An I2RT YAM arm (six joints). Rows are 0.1 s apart.
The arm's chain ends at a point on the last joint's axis. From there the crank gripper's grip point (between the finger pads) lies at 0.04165 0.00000 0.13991 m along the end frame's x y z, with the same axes.
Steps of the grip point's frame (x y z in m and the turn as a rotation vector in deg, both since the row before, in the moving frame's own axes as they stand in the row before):
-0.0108, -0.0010, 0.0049, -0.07, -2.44, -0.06
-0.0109, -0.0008, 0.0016, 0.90, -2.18, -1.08
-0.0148, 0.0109, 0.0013, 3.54, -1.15, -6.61
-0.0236, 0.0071, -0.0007, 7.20, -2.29, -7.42
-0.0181, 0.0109, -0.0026, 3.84, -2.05, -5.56
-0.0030, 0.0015, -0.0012, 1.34, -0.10, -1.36
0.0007, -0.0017, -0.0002, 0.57, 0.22, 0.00
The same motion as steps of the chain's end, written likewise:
-0.0048, -0.0011, 0.0033, -0.07, -2.44, -0.06
-0.0055, 0.0021, 0.0001, 0.90, -2.18, -1.08
-0.0112, 0.0242, 0.0009, 3.54, -1.15, -6.61
-0.0165, 0.0297, -0.0008, 7.20, -2.29, -7.42
-0.0124, 0.0241, -0.0035, 3.84, -2.05, -5.56
-0.0027, 0.0058, -0.0012, 1.34, -0.10, -1.36
0.0002, -0.0003, 0.0000, 0.57, 0.22, 0.00

